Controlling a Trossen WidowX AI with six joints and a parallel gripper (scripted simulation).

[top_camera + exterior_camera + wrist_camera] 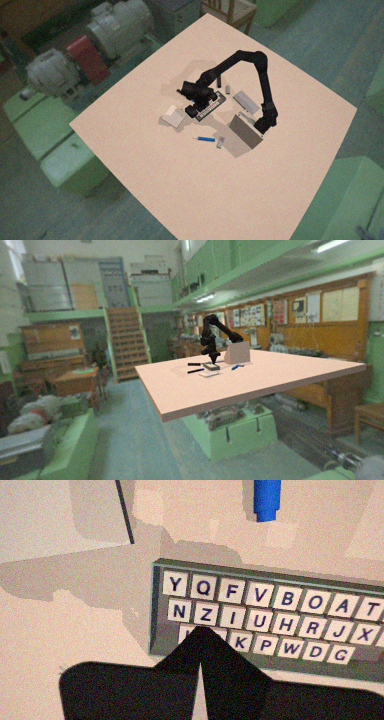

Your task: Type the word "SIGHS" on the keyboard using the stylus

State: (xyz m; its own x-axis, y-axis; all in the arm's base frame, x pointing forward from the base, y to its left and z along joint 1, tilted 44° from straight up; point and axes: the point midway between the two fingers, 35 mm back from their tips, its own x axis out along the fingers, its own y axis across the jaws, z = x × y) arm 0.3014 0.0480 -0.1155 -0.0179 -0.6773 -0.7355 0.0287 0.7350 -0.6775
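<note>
My gripper tip is 11 cm past the stylus, 10 cm to the right of it and 3 cm above it. Also, from my gripper tip: stylus tip (12 cm to the left, 8 cm behind, 3 cm below); pale square pad (12 cm to the left, 9 cm ahead, 4 cm below); pen (11 cm ahead, 3 cm to the right, 3 cm below).
</note>
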